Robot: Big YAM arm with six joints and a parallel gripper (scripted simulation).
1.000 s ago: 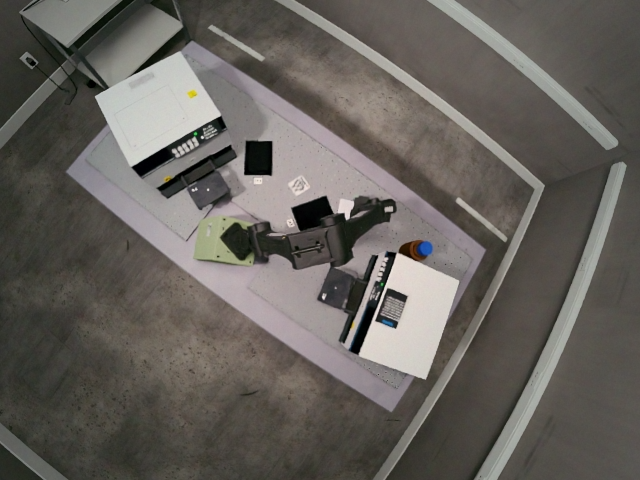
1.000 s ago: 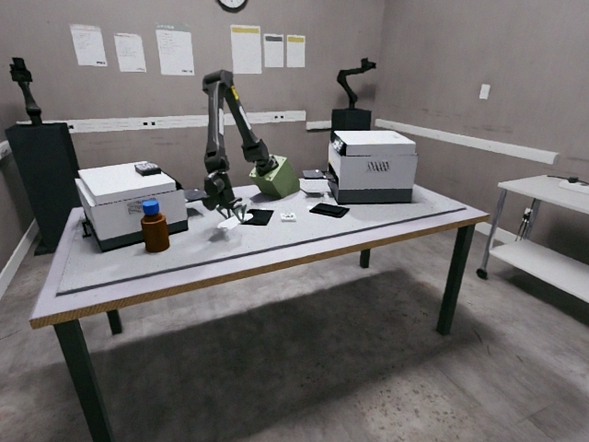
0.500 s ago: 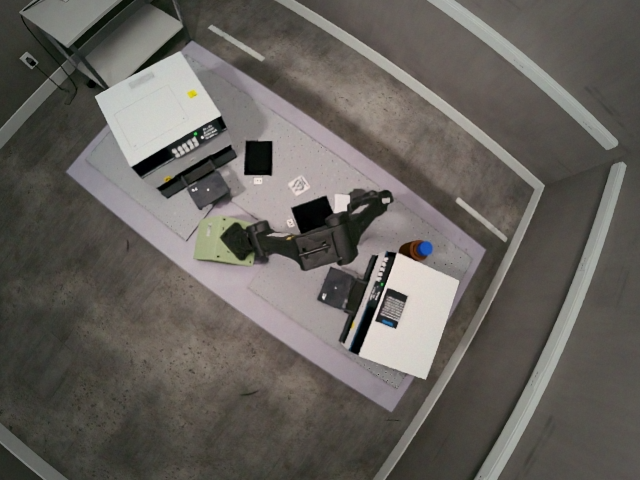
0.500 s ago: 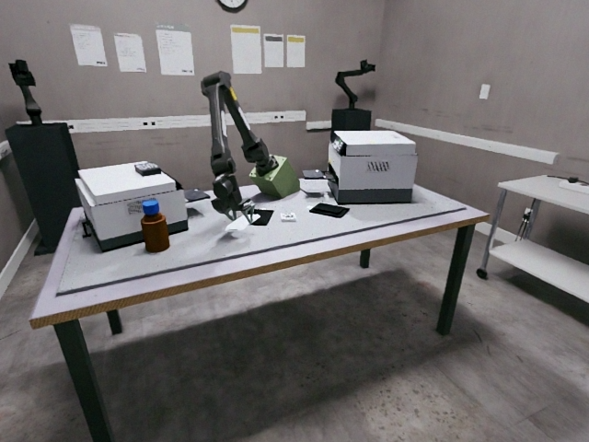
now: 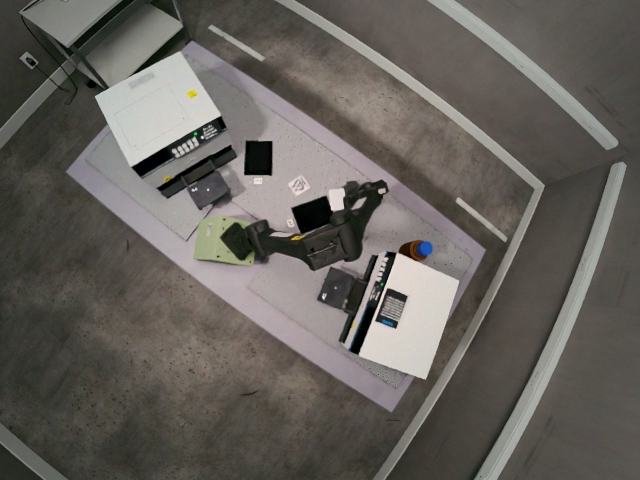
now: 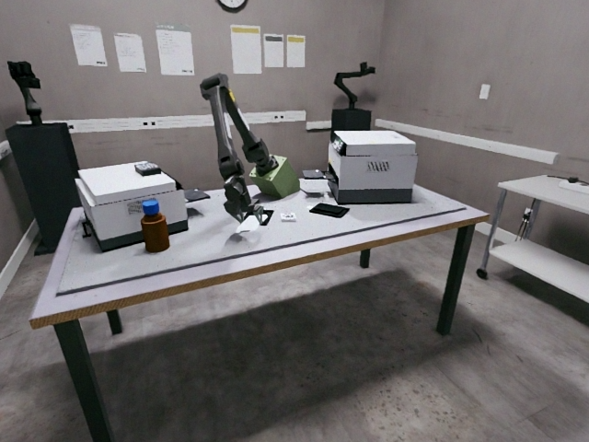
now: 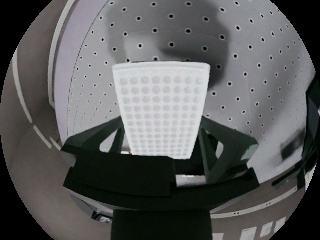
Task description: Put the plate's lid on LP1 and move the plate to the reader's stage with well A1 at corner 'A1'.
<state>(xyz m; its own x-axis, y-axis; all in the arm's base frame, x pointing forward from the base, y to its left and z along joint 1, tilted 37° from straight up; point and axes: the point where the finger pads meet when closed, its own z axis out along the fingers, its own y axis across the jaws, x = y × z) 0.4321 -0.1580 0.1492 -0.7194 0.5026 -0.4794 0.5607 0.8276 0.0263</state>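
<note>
Right now my hand is 130 mm past the black pad, 60 mm to the right of it and 40 mm above it. From my hand the other things lie so: white label (340 mm to the left, 160 mm behind, 40 mm below); then white well plate (right at my hand); then brown capped bottle (370 mm to the right, 70 mm above).
</note>
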